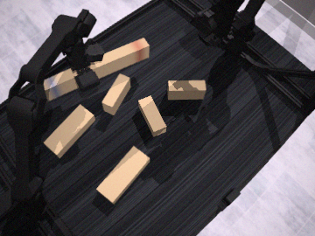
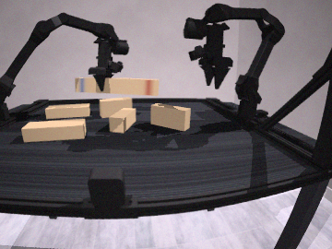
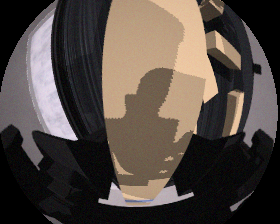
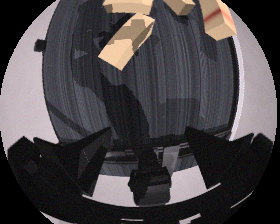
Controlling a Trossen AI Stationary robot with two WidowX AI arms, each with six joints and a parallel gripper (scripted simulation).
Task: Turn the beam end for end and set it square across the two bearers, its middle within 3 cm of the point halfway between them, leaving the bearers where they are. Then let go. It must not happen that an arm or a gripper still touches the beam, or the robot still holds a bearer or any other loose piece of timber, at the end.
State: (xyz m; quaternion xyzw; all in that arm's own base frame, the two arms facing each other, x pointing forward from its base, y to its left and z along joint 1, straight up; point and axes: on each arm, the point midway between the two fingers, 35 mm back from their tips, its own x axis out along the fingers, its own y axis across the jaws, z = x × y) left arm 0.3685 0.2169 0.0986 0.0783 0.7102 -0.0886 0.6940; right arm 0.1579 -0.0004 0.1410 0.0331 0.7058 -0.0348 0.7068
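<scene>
Now: the beam 1 cm behind my left hand, 5 cm to the right of it and 1 cm below it.
</scene>
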